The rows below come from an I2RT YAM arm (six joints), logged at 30 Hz.
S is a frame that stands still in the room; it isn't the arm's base.
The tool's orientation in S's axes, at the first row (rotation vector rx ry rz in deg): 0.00 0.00 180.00
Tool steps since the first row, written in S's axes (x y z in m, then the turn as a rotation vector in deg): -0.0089 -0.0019 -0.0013 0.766 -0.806 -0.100; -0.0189 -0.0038 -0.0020 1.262 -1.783 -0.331; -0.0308 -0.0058 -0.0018 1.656 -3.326 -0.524; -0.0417 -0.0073 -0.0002 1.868 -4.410 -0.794; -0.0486 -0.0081 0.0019 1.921 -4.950 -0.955; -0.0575 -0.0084 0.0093 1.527 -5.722 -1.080; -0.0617 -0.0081 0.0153 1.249 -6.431 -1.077; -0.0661 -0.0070 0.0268 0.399 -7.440 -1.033; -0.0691 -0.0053 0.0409 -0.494 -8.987 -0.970; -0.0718 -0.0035 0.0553 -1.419 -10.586 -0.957; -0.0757 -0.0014 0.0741 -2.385 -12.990 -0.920
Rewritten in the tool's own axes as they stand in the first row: 0.0089 0.0019 -0.0013 -0.766 0.806 -0.100; 0.0189 0.0038 -0.0020 -1.262 1.783 -0.331; 0.0308 0.0058 -0.0018 -1.656 3.326 -0.524; 0.0417 0.0073 -0.0002 -1.868 4.410 -0.794; 0.0486 0.0081 0.0019 -1.921 4.950 -0.955; 0.0575 0.0084 0.0093 -1.527 5.722 -1.080; 0.0617 0.0081 0.0153 -1.249 6.431 -1.077; 0.0661 0.0070 0.0268 -0.399 7.440 -1.033; 0.0691 0.0053 0.0409 0.494 8.987 -0.970; 0.0718 0.0035 0.0553 1.419 10.586 -0.957; 0.0757 0.0014 0.0741 2.385 12.990 -0.920
